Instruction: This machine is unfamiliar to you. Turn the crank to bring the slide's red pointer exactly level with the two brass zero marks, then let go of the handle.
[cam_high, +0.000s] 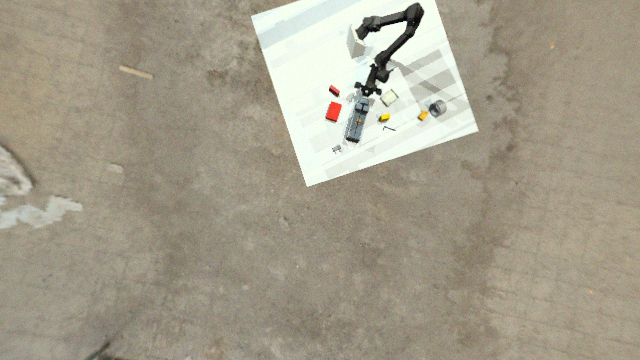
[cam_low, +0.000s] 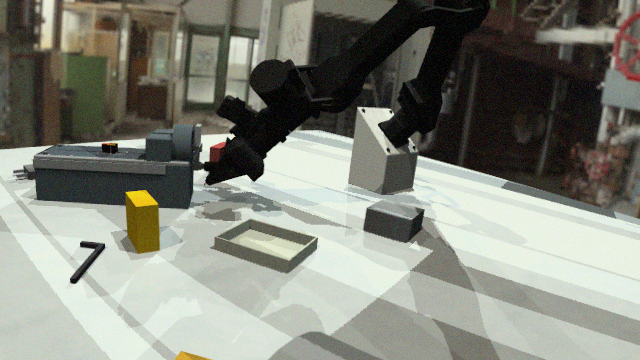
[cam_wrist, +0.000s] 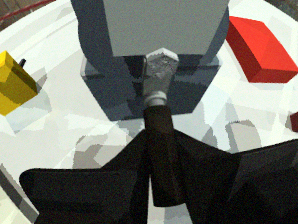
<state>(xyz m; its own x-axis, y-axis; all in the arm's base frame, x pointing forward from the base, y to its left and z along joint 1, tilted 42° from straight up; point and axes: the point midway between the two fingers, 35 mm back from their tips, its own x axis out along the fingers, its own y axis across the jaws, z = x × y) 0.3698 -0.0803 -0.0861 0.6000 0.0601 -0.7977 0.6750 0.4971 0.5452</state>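
My gripper tip is 30 mm below the dark crank handle, 10 mm to the right of it and 10 mm past it. The rest, counted from my gripper tip: red pointer 130 mm ahead, 120 mm to the right, 50 mm above; then shallow grey tray 190 mm to the left, 50 mm ahead, 30 mm below; then yellow block 170 mm ahead, 80 mm to the left.
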